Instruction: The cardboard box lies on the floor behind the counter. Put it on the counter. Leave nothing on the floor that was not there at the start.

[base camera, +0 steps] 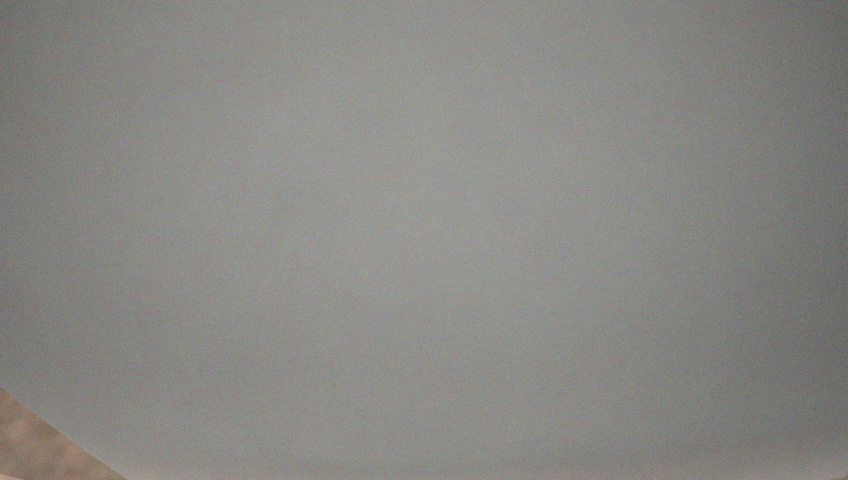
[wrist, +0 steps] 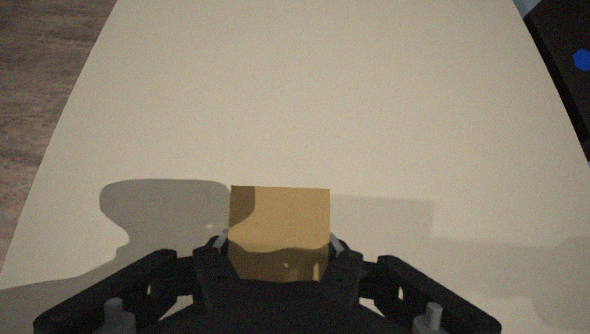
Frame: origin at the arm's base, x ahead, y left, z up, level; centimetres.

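Seen in the pictures: gripper, fingertip midpoint: (wrist: 278, 244).
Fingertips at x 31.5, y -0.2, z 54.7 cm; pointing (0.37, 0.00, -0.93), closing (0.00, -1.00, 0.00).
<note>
Offsets run from my fingertips to a thing's top centre. "spot": to the spot under its first point. Level surfaces: height alone.
The cardboard box @[dy +0.0, dx -0.7, dz +3.3 cm] (wrist: 280, 220) is a small tan-brown block in the lower middle of the wrist view. My gripper (wrist: 278, 244) is shut on it, with one finger on each side. The box is over the cream counter top @[dz -3.3 cm] (wrist: 310, 100), and shadows of the gripper and box fall on the counter around it. The underside of the box is hidden, so I cannot tell whether it touches the counter. Neither the box nor the gripper shows in the base camera view.
A large plain grey surface (base camera: 416, 237) fills most of the base camera view, with a brown floor patch @[spot: dy +38.5, dx -7.5, dz -94.3 cm] (base camera: 41, 446) at lower left. In the wrist view, brown wooden floor @[dz -94.4 cm] (wrist: 40, 75) lies left of the counter. A dark object with a blue spot (wrist: 560, 50) stands beyond its right edge.
</note>
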